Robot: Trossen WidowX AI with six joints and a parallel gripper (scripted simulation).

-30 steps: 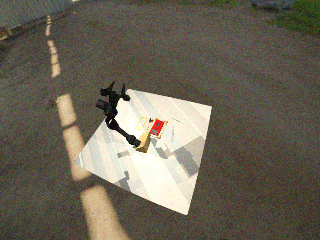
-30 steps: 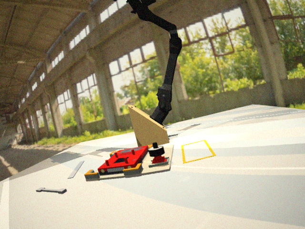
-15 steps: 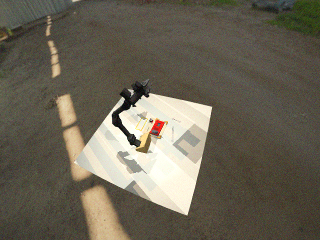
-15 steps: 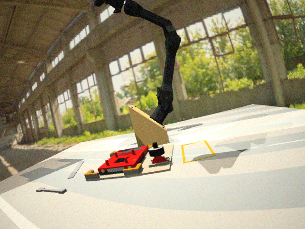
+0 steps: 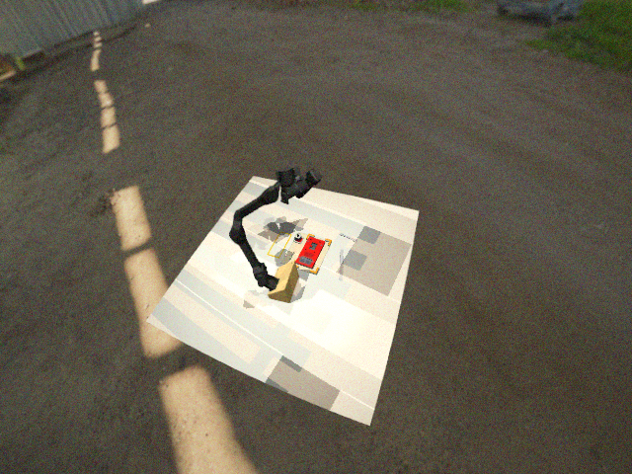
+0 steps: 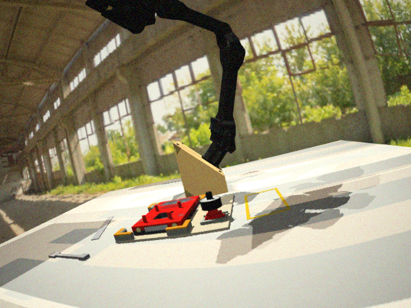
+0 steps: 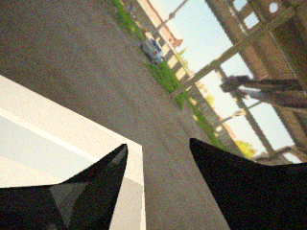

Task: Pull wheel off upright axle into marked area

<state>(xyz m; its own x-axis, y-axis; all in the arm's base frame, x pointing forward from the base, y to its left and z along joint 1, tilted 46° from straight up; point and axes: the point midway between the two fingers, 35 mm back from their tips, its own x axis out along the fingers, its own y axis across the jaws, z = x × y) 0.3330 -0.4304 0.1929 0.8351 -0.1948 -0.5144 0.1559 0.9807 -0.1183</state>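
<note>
Right now the black wheel is 1 cm behind my gripper tip, 16 cm to the left of it and 47 cm below it.
</note>
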